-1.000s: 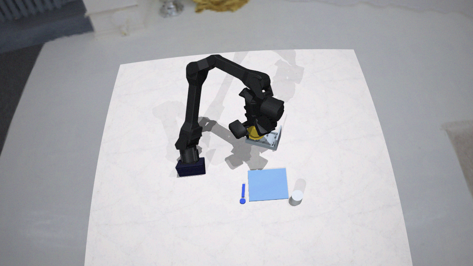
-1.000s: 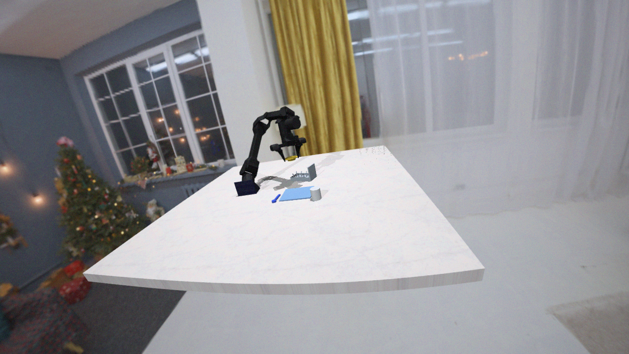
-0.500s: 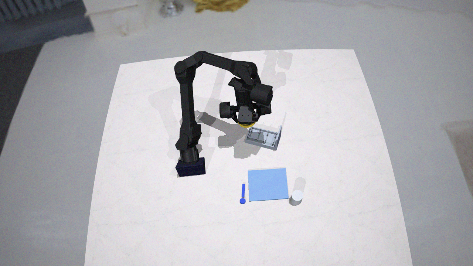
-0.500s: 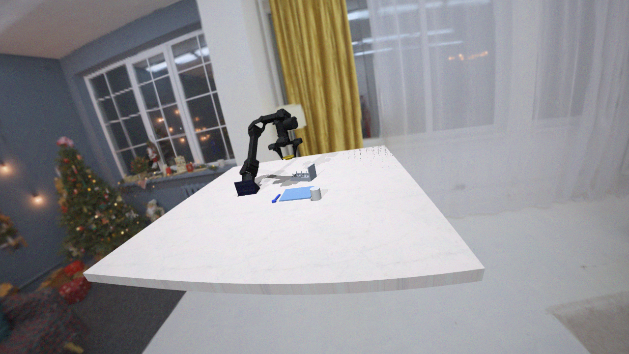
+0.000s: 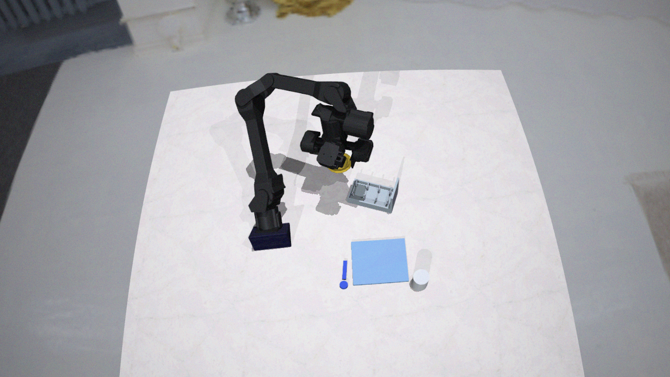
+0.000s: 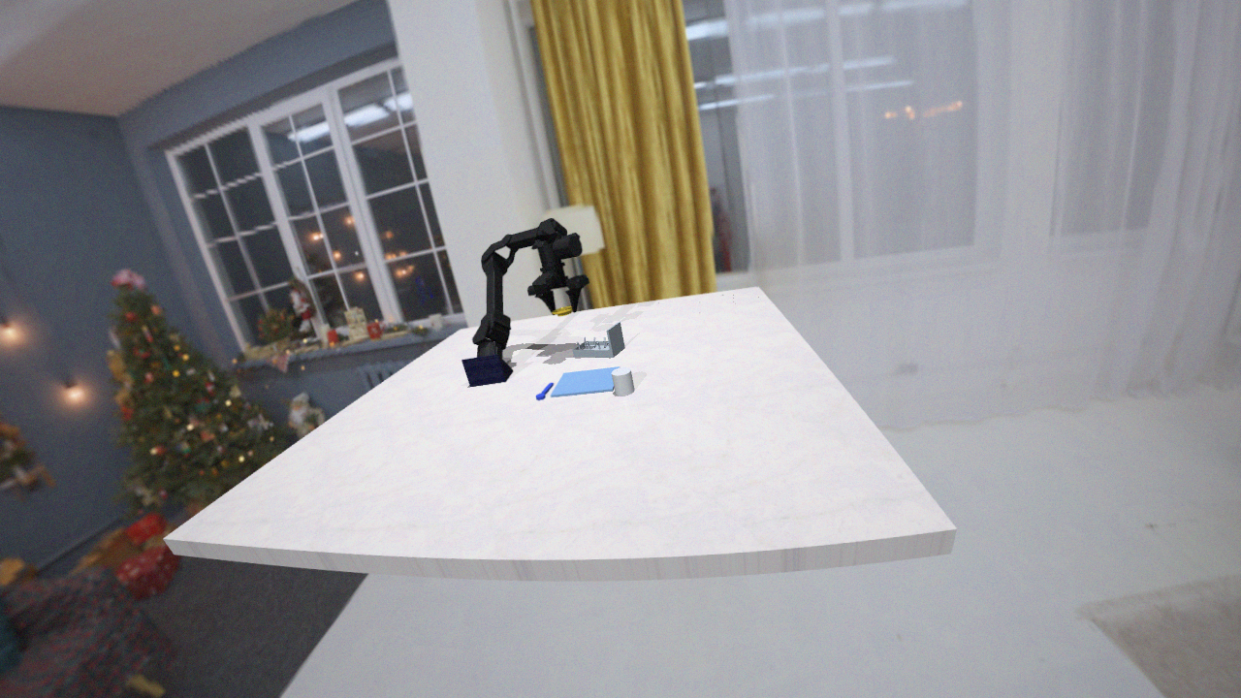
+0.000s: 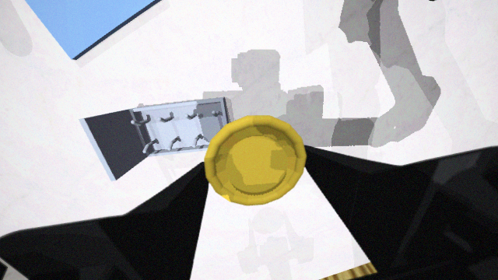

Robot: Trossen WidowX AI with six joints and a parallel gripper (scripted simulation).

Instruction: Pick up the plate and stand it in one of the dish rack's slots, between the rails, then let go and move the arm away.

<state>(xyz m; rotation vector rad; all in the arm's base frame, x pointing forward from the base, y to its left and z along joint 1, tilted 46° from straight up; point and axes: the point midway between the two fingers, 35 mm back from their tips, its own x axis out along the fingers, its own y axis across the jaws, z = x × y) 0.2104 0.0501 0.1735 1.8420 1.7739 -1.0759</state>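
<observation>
Right now the grey dish rack is 10 cm below my gripper tip, 9 cm ahead of it and 3 cm to the right of it. Round my gripper tip: light blue mat: 24 cm to the right, 12 cm below, 11 cm ahead; blue spoon: 29 cm to the right, 12 cm below, 1 cm ahead; yellow plate: 1 cm above.
</observation>
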